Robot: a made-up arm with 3 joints. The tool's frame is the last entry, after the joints.
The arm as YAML. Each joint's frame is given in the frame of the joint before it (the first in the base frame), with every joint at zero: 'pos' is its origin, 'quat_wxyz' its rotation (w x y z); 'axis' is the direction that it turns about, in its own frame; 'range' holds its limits. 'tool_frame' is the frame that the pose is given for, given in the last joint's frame.
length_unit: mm
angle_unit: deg
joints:
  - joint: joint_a
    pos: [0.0, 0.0, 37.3]
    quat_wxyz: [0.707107, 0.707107, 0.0, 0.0]
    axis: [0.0, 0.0, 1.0]
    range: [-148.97, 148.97]
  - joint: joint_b
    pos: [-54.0, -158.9, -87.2]
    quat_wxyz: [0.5, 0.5, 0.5, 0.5]
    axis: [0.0, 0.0, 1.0]
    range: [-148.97, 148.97]
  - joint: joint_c
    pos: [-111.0, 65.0, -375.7]
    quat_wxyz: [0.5, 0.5, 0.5, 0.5]
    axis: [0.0, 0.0, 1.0]
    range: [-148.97, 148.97]
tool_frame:
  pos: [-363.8, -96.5, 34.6]
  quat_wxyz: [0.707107, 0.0, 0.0, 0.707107]
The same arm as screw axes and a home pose.
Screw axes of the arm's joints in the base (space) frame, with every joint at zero. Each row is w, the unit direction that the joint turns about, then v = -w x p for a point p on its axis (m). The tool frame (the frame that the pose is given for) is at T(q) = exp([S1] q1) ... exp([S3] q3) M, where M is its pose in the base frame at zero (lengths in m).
S1 = (0, -1, 0, 0.0373, 0.0000, 0.0000)
S2 = (1, 0, 0, 0.0000, -0.1216, -0.0872)
S3 = (0, 0, 1, 0.0222, 0.4297, 0.0000)
M =
1 0 0 -0.5262
0 1 0 0.3860
0 0 1 -0.1980
0 0 0 1
Joint limits (deg, base to tool): -148.97..148.97 -148.97..148.97 -148.97..148.97

